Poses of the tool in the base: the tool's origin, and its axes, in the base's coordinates. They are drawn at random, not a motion.
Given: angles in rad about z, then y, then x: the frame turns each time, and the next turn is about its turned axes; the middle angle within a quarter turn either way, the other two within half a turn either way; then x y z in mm.
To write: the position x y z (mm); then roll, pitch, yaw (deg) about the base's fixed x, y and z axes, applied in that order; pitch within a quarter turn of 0, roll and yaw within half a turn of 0. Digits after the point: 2 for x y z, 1 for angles.
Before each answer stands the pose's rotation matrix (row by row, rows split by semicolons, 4 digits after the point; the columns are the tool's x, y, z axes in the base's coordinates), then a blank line. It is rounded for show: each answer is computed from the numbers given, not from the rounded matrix.
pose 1, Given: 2.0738 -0.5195 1.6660 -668.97 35.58 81.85
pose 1, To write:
-0.4185 0.3215 0.8494; 0.7605 -0.3872 0.5212; 0.4964 0.8641 -0.0825

-668.97 35.58 81.85 95.5 -29.8 118.8
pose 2, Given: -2.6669 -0.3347 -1.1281 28.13 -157.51 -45.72
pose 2, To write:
-0.8401 -0.0682 0.5382; -0.4317 -0.5167 -0.7394; 0.3285 -0.8535 0.4046

28.13 -157.51 -45.72 -64.6 -19.2 -152.8
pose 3, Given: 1.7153 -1.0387 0.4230 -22.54 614.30 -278.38
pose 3, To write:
-0.0731 -0.8514 0.5194; 0.5021 -0.4814 -0.7185; 0.8617 0.2083 0.4626

-22.54 614.30 -278.38 24.2 -59.5 98.3
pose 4, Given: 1.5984 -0.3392 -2.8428 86.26 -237.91 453.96
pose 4, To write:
-0.0260 0.9526 -0.3030; 0.9427 0.1243 0.3097; 0.3327 -0.2776 -0.9012

86.26 -237.91 453.96 -162.9 -19.4 91.6
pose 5, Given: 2.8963 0.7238 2.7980 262.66 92.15 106.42
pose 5, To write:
-0.7269 0.0122 0.6867; 0.1820 0.9675 0.1754; -0.6622 0.2524 -0.7055

262.66 92.15 106.42 160.3 41.5 165.9
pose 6, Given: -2.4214 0.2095 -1.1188 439.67 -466.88 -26.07
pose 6, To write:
-0.7352 0.4287 0.5250; -0.6451 -0.2049 -0.7361; -0.2080 -0.8799 0.4272

439.67 -466.88 -26.07 -64.1 12.0 -138.7
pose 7, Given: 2.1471 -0.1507 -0.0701 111.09 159.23 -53.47
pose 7, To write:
-0.5388 -0.8422 0.0229; 0.8290 -0.5348 -0.1637; 0.1501 -0.0692 0.9862

111.09 159.23 -53.47 -4.0 -8.6 123.0
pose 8, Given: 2.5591 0.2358 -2.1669 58.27 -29.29 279.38
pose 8, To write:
-0.8120 0.4703 -0.3457; 0.5349 0.3625 -0.7632; -0.2336 -0.8046 -0.5459

58.27 -29.29 279.38 -124.2 13.5 146.6
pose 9, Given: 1.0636 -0.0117 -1.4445 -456.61 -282.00 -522.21
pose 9, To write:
0.4857 -0.1045 -0.8679; 0.8740 0.0713 0.4806; 0.0117 -0.9920 0.1260

-456.61 -282.00 -522.21 -82.8 -0.7 60.9
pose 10, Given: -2.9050 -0.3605 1.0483 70.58 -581.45 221.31
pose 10, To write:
-0.9097 0.4141 -0.0320; -0.2193 -0.4135 0.8837; 0.3527 0.8109 0.4670

70.58 -581.45 221.31 60.1 -20.7 -166.4
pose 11, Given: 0.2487 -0.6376 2.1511 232.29 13.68 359.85
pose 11, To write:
0.7788 -0.3475 0.5222; 0.1978 -0.6539 -0.7302; 0.5953 0.6720 -0.4406

232.29 13.68 359.85 123.2 -36.5 14.2
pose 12, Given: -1.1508 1.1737 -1.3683 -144.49 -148.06 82.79
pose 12, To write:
0.1577 -0.1847 0.9701; -0.3531 0.9068 0.2301; -0.9222 -0.3788 0.0778

-144.49 -148.06 82.79 -78.4 67.2 -65.9
